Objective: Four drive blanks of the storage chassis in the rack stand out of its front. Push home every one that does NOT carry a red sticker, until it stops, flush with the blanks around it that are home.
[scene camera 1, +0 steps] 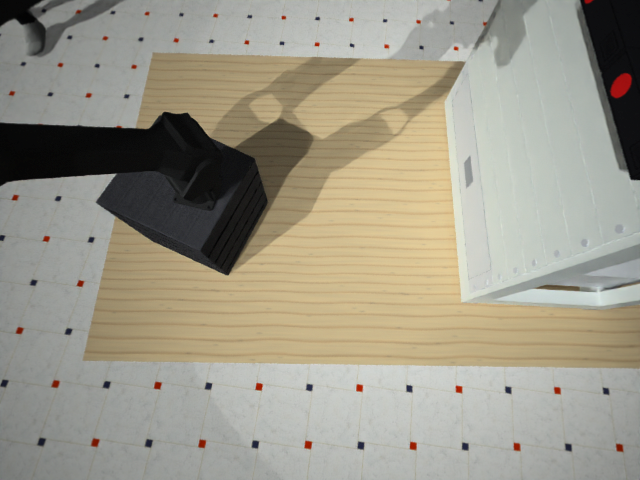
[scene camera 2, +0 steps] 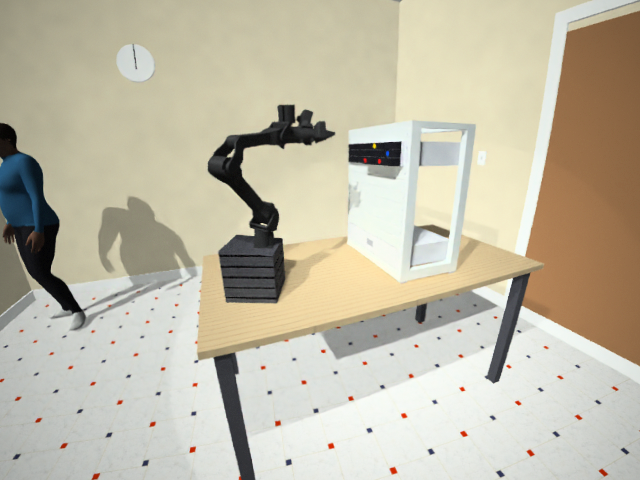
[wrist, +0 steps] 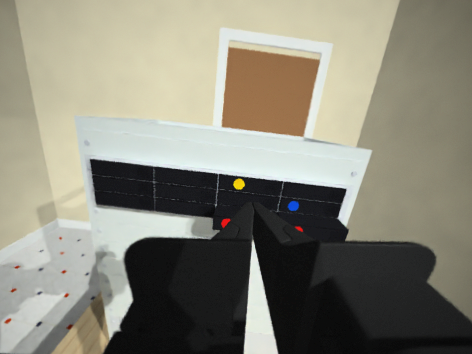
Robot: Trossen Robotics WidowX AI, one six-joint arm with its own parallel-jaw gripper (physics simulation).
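Where they show: gripper, fingertip midpoint: [scene camera 2: 334, 133] [wrist: 251, 208]; arm's base at its link origin: [scene camera 1: 198, 189] [scene camera 2: 263, 245].
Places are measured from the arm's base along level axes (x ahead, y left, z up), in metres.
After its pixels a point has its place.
Observation:
My gripper [scene camera 2: 333, 133] @[x 0.294, y 0.125, z 0.385 m] [wrist: 251, 208] @[x 0.294, y 0.125, z 0.385 m] is shut and empty, held in front of the rack, apart from its face; it does not show in scene camera 1. The black chassis [scene camera 2: 356, 149] @[x 0.442, y 0.326, z 0.327 m] [wrist: 122, 182] @[x 0.435, y 0.357, z 0.317 m] has three rows and four columns of blanks. In the wrist view, the yellow-stickered blank [scene camera 2: 374, 146] @[x 0.467, y 0.158, z 0.338 m] [wrist: 239, 184] @[x 0.467, y 0.157, z 0.339 m] in the top row, third column, and the blue-stickered blank [scene camera 2: 387, 153] @[x 0.483, y 0.059, z 0.311 m] [wrist: 293, 206] @[x 0.483, y 0.059, z 0.309 m] in the middle row, fourth column, look flush. Two red-stickered blanks, in the bottom row's third column [scene camera 2: 364, 160] @[x 0.428, y 0.166, z 0.282 m] [wrist: 226, 223] @[x 0.430, y 0.165, z 0.283 m] and fourth column [scene camera 1: 620, 85] @[x 0.449, y 0.053, z 0.282 m] [scene camera 2: 379, 161] @[x 0.449, y 0.051, z 0.282 m] [wrist: 298, 229] @[x 0.448, y 0.051, z 0.287 m], stand out, partly hidden by the fingers.
The white rack [scene camera 1: 537, 155] @[x 0.491, y 0.108, z 0.107 m] [scene camera 2: 377, 206] @[x 0.485, y 0.142, z 0.090 m] [wrist: 150, 132] @[x 0.459, y 0.317, z 0.406 m] stands on the wooden table [scene camera 1: 336, 310] @[x 0.271, y -0.123, z -0.186 m] [scene camera 2: 320, 304] @[x 0.184, y -0.136, z -0.186 m]. The arm's black stacked base [scene camera 1: 155, 206] @[x -0.056, y -0.046, z 0.004 m] [scene camera 2: 250, 273] @[x -0.046, y -0.084, z -0.069 m] stands on the same table. A person [scene camera 2: 23, 191] is at the left, behind the table.

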